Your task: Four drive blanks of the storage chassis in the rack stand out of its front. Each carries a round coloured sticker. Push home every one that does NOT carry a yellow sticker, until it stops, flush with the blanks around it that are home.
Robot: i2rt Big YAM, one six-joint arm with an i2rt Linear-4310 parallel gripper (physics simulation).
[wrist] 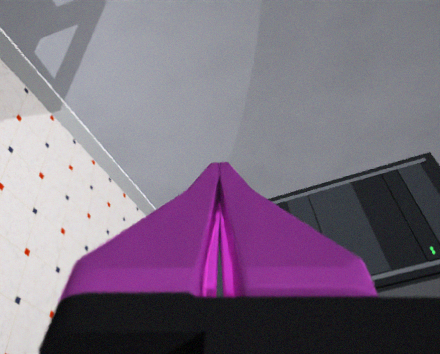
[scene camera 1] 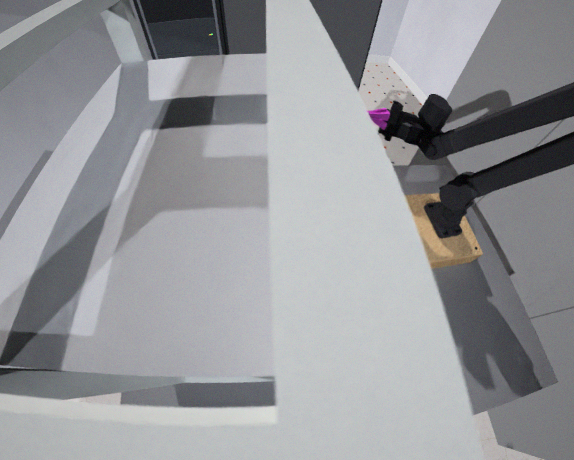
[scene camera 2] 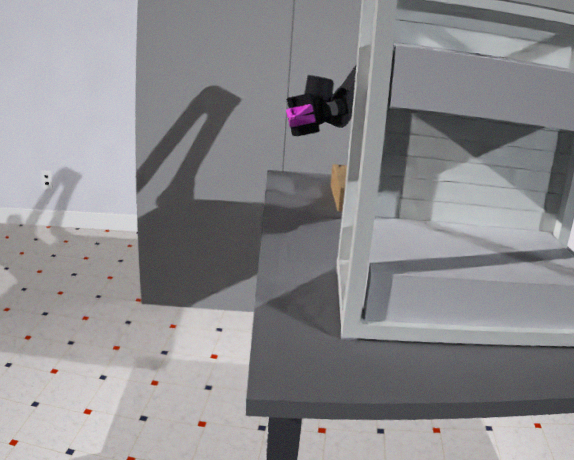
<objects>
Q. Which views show my gripper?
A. The wrist view, scene camera 1 and scene camera 2: all of them.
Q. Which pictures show the grey rack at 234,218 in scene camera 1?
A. Scene camera 1 and scene camera 2 only.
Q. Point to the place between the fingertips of my gripper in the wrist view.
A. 219,178
</objects>
